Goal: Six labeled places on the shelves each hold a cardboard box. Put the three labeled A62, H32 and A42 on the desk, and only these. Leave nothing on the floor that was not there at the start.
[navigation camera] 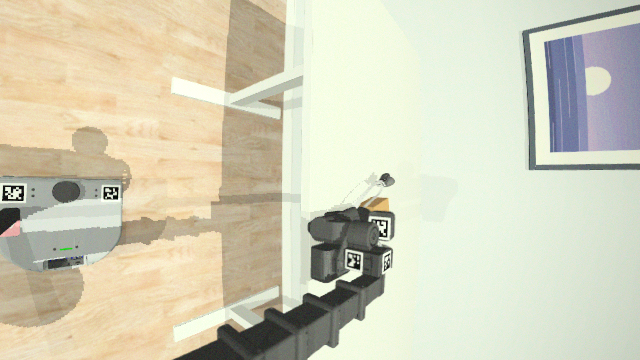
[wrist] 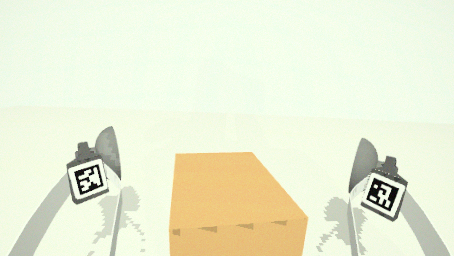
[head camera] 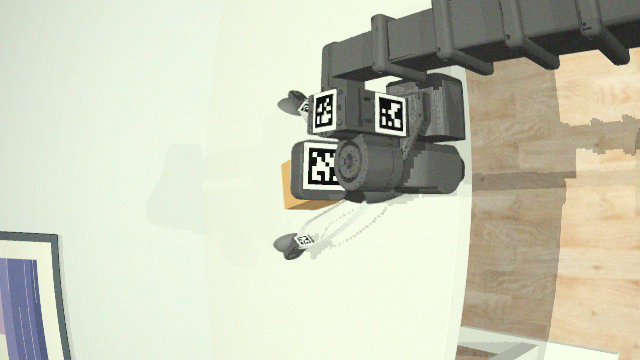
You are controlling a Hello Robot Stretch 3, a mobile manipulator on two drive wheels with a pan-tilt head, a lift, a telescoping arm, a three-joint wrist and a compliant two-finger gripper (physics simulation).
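Where they show: gripper, fingertip midpoint: (head camera: 282,174); robot's base, origin of the base link: (navigation camera: 66,190).
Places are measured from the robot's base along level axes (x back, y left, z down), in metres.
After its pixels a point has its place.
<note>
A plain orange-brown cardboard box (head camera: 286,192) @[x -0.006, y -0.600, z -1.001 m] (navigation camera: 377,203) @[x -0.015, y -0.548, z -0.995 m] (wrist: 225,192) rests on the white desk (head camera: 380,295) @[x -0.123, y -0.459, z -0.951 m] (navigation camera: 350,110) @[x -0.237, y -0.482, z -0.951 m] (wrist: 35,137). In the head and navigation views the wrist hides most of it. No label shows on it, so I cannot tell which box it is. My gripper (head camera: 291,174) @[x 0.017, y -0.606, z -1.003 m] (wrist: 234,152) @[x 0.017, y -0.606, z -1.003 m] is open wide over the desk. Its fingers stand on either side of the box, with a gap on each side in the wrist view. The shelves and the other boxes do not show.
A pale wall with a framed picture (head camera: 54,280) @[x -0.248, y -1.112, z -1.379 m] (navigation camera: 531,110) @[x -0.360, y -1.108, z -1.372 m] rises behind the desk. The telescoping arm (head camera: 410,45) @[x 0.095, y -0.259, z -1.097 m] (navigation camera: 295,320) @[x 0.076, y -0.168, z -1.092 m] reaches over the desk's front edge. White desk legs (navigation camera: 200,91) stand on the wooden floor, and my base (navigation camera: 95,220) @[x 0.098, y -0.084, z -0.160 m] is apart from them.
</note>
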